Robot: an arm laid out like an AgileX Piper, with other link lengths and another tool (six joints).
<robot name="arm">
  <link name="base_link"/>
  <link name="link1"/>
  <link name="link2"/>
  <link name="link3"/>
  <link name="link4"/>
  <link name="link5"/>
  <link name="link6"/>
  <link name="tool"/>
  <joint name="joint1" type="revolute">
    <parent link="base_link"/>
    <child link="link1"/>
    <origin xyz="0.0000 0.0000 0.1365" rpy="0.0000 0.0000 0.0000"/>
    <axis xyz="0 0 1"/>
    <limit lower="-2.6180" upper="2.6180"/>
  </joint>
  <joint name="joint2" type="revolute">
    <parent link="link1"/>
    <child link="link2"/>
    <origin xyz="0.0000 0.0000 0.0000" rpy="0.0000 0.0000 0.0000"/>
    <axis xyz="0 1 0"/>
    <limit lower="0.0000" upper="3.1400"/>
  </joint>
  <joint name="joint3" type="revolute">
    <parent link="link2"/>
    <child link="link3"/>
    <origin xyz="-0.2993 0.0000 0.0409" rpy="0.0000 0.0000 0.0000"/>
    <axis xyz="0 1 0"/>
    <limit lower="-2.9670" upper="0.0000"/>
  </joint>
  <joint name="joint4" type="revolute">
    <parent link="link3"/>
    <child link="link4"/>
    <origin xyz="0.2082 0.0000 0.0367" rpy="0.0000 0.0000 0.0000"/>
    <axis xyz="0.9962 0 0.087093"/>
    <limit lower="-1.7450" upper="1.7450"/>
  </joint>
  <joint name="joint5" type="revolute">
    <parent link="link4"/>
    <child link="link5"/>
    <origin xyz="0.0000 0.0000 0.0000" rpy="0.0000 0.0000 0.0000"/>
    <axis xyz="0 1 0"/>
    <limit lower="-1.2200" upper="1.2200"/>
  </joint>
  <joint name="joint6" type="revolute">
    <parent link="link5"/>
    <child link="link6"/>
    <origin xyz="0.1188 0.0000 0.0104" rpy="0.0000 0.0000 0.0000"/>
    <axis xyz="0.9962 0 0.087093"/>
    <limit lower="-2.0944" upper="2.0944"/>
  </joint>
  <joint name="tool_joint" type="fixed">
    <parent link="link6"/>
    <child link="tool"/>
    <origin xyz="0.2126 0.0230 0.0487" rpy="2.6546 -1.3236 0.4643"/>
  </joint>
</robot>
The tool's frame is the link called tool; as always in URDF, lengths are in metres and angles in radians.
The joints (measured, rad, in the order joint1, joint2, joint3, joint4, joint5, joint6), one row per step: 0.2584, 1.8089, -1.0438, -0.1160, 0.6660, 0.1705; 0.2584, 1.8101, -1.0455, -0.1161, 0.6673, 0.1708; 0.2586, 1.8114, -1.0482, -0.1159, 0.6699, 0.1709; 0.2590, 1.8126, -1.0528, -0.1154, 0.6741, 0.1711; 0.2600, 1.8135, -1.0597, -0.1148, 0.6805, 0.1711; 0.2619, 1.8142, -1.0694, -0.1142, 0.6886, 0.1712; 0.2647, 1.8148, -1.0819, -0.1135, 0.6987, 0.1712; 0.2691, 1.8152, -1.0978, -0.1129, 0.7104, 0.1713; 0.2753, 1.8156, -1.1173, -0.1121, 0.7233, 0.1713; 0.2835, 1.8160, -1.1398, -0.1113, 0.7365, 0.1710; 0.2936, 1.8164, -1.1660, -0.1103, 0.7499, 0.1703; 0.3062, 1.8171, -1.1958, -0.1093, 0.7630, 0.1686; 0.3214, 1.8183, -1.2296, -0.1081, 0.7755, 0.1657; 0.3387, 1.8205, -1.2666, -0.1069, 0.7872, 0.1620
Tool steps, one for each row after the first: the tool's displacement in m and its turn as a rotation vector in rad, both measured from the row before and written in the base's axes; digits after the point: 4 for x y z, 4 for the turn. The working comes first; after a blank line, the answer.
Tool pose at each row, in the base's axes (x y z in m, rotation vector in rad; the steps are taken from these numbers as rounded here): 0.3813, 0.0972, -0.0198, 3.0233, 0.4171, -0.1031; 0.3815, 0.0972, -0.0199, 3.0231, 0.4166, -0.1043; 0.3816, 0.0972, -0.0200, 3.0229, 0.4162, -0.1061; 0.3820, 0.0975, -0.0196, 3.0230, 0.4155, -0.1073; 0.3828, 0.0980, -0.0187, 3.0230, 0.4156, -0.1078; 0.3841, 0.0989, -0.0170, 3.0229, 0.4166, -0.1063; 0.3859, 0.1004, -0.0148, 3.0228, 0.4188, -0.1034; 0.3885, 0.1026, -0.0116, 3.0225, 0.4229, -0.0972; 0.3919, 0.1059, -0.0075, 3.0224, 0.4295, -0.0874; 0.3961, 0.1104, -0.0025, 3.0222, 0.4395, -0.0734; 0.4014, 0.1161, 0.0037, 3.0221, 0.4526, -0.0540; 0.4075, 0.1235, 0.0111, 3.0215, 0.4708, -0.0290; 0.4146, 0.1326, 0.0197, 3.0205, 0.4945, 0.0023; 0.4222, 0.1433, 0.0293, 3.0188, 0.5225, 0.0382

0.0002, 0.0000, -0.0001, -0.0003, 0.0007, -0.0003; 0.0001, 0.0000, -0.0001, -0.0004, 0.0011, -0.0003; 0.0004, 0.0003, 0.0004, -0.0001, 0.0008, -0.0005; 0.0008, 0.0005, 0.0009, 0.0000, 0.0003, 0.0000; 0.0013, 0.0009, 0.0017, 0.0001, -0.0009, 0.0007; 0.0018, 0.0015, 0.0022, 0.0004, -0.0018, 0.0015; 0.0026, 0.0022, 0.0032, 0.0007, -0.0039, 0.0029; 0.0034, 0.0033, 0.0041, 0.0015, -0.0061, 0.0045; 0.0042, 0.0045, 0.0050, 0.0023, -0.0086, 0.0069; 0.0053, 0.0057, 0.0062, 0.0034, -0.0120, 0.0090; 0.0061, 0.0074, 0.0074, 0.0044, -0.0154, 0.0125; 0.0071, 0.0091, 0.0086, 0.0058, -0.0191, 0.0162; 0.0076, 0.0107, 0.0096, 0.0068, -0.0218, 0.0191
